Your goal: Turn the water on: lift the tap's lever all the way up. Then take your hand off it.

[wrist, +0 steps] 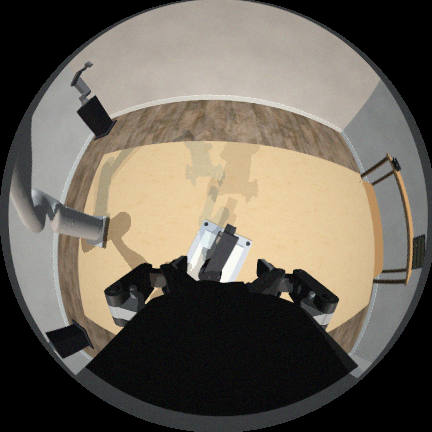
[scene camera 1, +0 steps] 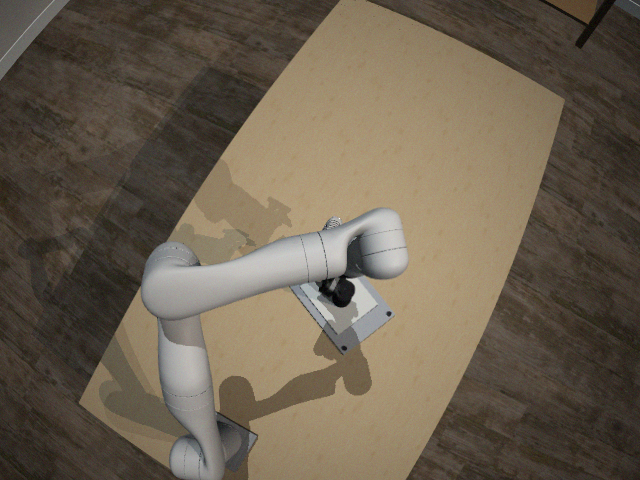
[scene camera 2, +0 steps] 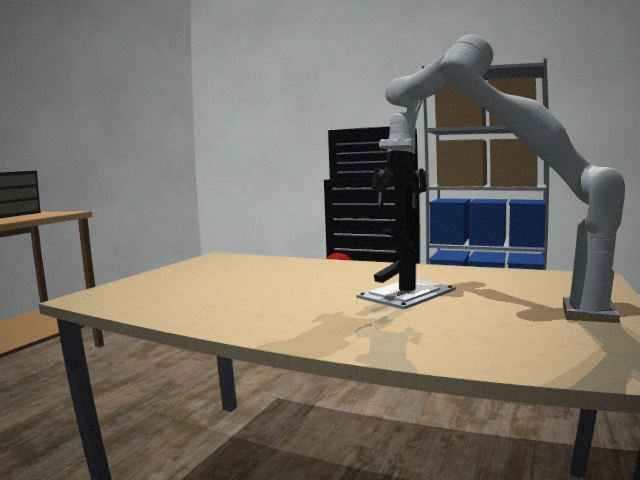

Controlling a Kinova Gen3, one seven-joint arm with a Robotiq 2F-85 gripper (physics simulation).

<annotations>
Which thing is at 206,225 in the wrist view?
A grey plate.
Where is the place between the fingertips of the gripper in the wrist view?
221,265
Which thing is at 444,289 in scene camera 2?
A grey plate.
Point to a grey plate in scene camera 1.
380,314
</annotations>
